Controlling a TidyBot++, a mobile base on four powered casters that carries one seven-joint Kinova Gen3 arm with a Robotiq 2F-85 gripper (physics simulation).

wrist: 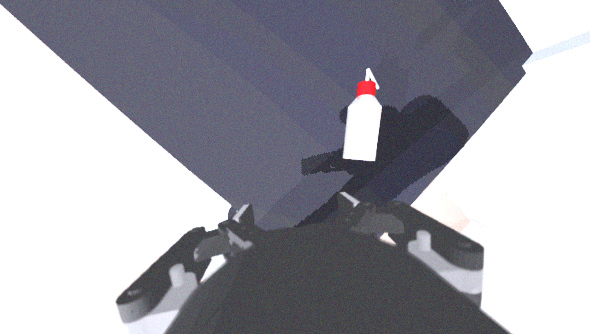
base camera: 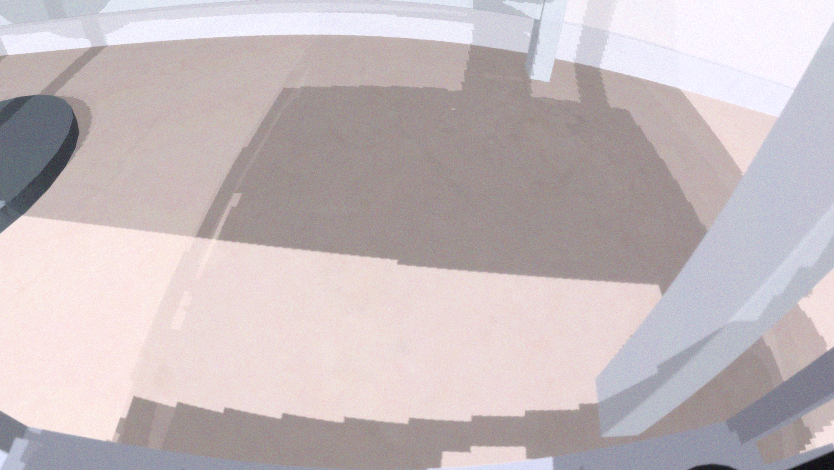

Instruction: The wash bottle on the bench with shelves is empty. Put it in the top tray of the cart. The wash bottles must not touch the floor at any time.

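Places are measured from the arm's base along level axes (x ahead, y right, z down), in metres.
Pixels of known places: gripper, fingertip midpoint: (wrist: 296,207).
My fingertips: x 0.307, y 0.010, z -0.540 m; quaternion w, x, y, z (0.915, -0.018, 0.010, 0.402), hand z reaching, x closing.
Behind a point stands the place of what it marks.
A white wash bottle (wrist: 362,131) @(x 0.456, y 0.061, z -0.423 m) with a red cap and a bent white spout stands on the dark bench top (wrist: 165,85) @(x 0.316, y -0.292, z -0.366 m) in the wrist view, right of the middle. My gripper (wrist: 296,207) @(x 0.307, y 0.010, z -0.540 m) is open, with nothing between its fingers. In the wrist view the bottle shows beyond the fingertips and to the right of the gap between them, apart from both fingers. The gripper does not show in the base camera view. The cart's top tray cannot be made out in either view.
In the base camera view a large pale grey post (base camera: 723,233) @(x 0.232, y 0.193, z 0.187 m) rises close by at the right. A thinner pale leg (base camera: 545,46) @(x 0.821, y 0.285, z 0.323 m) stands at the back. A dark round base (base camera: 35,151) lies on the floor (base camera: 373,344) @(x 0.293, y -0.005, z 0.396 m) at the left edge. Shadows cross the bench top.
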